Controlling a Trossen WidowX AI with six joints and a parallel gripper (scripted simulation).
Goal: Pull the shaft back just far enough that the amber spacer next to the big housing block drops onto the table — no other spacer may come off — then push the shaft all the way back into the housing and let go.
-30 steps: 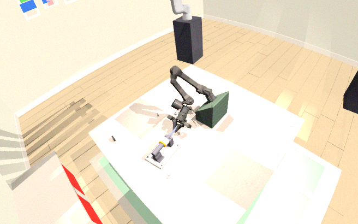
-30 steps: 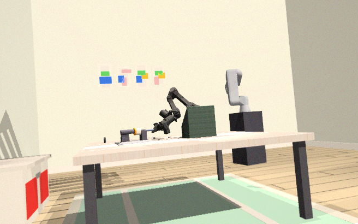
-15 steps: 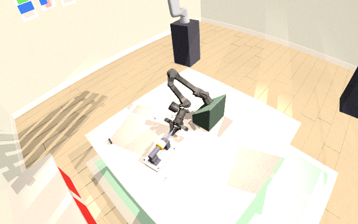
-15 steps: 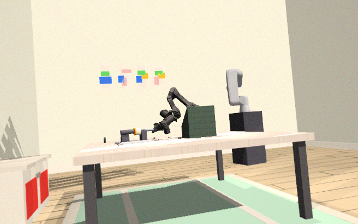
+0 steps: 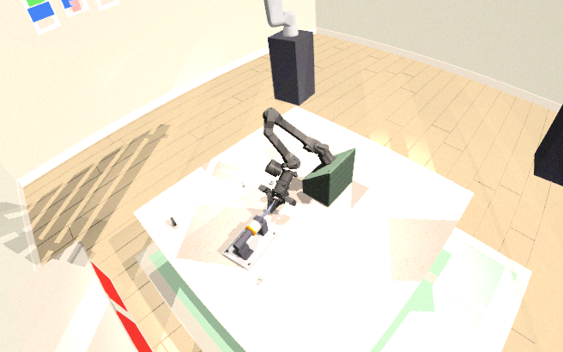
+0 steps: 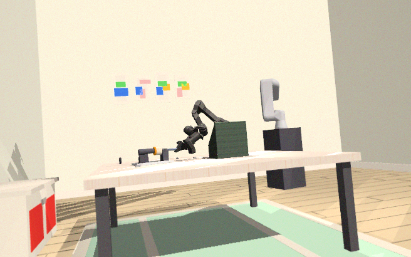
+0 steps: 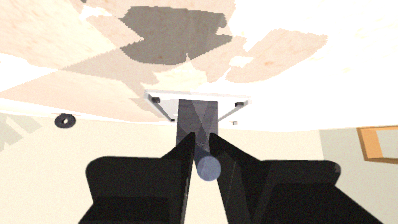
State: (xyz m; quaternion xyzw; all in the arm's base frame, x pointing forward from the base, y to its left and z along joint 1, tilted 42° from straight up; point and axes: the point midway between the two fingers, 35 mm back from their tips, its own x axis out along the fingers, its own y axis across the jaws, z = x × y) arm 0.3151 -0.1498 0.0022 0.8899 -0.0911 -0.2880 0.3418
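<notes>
My gripper tip is now 6 cm short of the blue-grey shaft and 2 cm below it. From my gripper tip the other things lie so: white spacer: 11 cm ahead, 2 cm above; then amber spacer: 14 cm ahead, 1 cm to the left, 2 cm above; then small dark ring: 29 cm ahead, 39 cm to the right, 4 cm below.
</notes>
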